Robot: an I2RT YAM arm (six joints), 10 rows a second.
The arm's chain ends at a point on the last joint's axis. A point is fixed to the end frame.
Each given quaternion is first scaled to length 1.
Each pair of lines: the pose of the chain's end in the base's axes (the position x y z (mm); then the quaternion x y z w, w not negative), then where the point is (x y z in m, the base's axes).
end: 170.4 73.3 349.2 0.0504 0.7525 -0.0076 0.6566
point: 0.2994 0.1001 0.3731
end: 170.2 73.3 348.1 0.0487 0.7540 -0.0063 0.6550
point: 0.2992 0.1006 0.3715
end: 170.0 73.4 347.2 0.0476 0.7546 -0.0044 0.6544
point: 0.2989 0.1012 0.3704
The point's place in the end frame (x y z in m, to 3 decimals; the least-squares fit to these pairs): -0.039 0.039 0.122
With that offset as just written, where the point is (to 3 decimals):
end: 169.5 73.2 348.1 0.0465 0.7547 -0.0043 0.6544
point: 0.298 0.101 0.371
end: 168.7 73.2 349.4 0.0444 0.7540 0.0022 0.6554
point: 0.297 0.103 0.373
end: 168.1 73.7 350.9 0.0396 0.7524 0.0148 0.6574
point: 0.296 0.106 0.376
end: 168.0 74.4 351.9 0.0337 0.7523 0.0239 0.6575
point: 0.295 0.109 0.377
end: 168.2 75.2 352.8 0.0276 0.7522 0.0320 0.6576
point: 0.294 0.112 0.378
